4 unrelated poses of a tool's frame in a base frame.
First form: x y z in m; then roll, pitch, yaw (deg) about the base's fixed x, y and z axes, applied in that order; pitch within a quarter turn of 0, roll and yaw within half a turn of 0.
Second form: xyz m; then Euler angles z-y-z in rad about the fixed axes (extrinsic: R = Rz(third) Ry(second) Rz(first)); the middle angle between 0 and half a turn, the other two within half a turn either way. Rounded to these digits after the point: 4 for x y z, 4 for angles.
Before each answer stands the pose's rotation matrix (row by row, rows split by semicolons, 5 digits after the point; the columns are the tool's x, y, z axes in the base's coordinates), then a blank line. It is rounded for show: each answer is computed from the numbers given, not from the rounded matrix.
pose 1, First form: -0.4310 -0.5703 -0.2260 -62.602 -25.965 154.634
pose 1, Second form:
-0.81238 -0.54837 -0.19830; 0.38516 -0.24928 -0.88855; 0.43782 -0.79822 0.41372

-0.4310 -0.5703 -0.2260 -2.0725 1.1443 -1.7904
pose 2, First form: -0.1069 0.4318 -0.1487 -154.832 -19.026 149.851
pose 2, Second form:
-0.81748 0.33469 -0.46873; 0.47481 0.85226 -0.21956; 0.32600 -0.40204 -0.85562

-0.1069 0.4318 -0.1487 -2.2521 2.5975 -2.7035
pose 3, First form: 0.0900 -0.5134 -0.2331 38.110 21.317 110.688
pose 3, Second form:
-0.32911 -0.81535 0.47633; 0.87151 -0.06808 0.48562; -0.36353 0.57495 0.73300

0.0900 -0.5134 -0.2331 1.0070 0.7481 0.7951
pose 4, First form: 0.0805 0.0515 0.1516 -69.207 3.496 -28.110
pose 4, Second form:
0.88040 0.11698 0.45957; -0.47029 0.33998 0.81440; -0.06098 -0.93313 0.35433

0.0805 0.0515 0.1516 -1.5055 1.2086 1.0570
